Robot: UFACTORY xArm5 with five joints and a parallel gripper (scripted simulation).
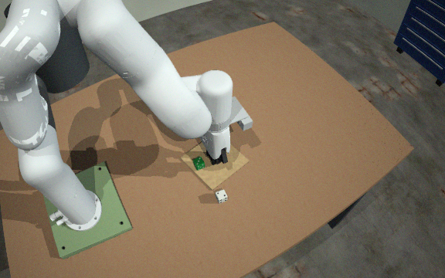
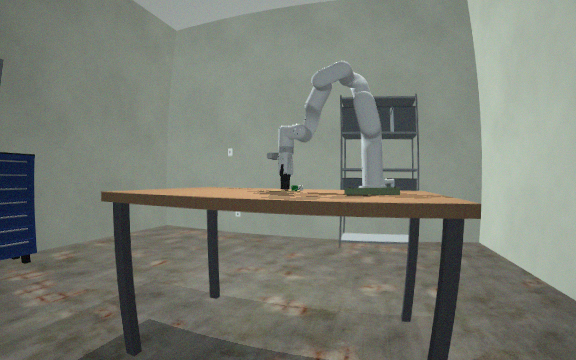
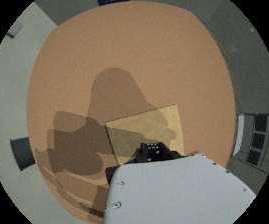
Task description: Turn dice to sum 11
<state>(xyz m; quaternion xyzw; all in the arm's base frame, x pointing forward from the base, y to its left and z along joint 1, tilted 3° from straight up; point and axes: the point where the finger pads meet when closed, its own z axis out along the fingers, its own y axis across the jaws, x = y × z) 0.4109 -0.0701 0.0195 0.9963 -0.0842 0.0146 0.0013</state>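
Right now the black die is 1 cm below my hand. The rest, counted from my hand: tan mat: 3 cm below; then green die: 5 cm behind, 1 cm to the left, 1 cm below; then white die: 6 cm behind, 11 cm to the right, 2 cm below.
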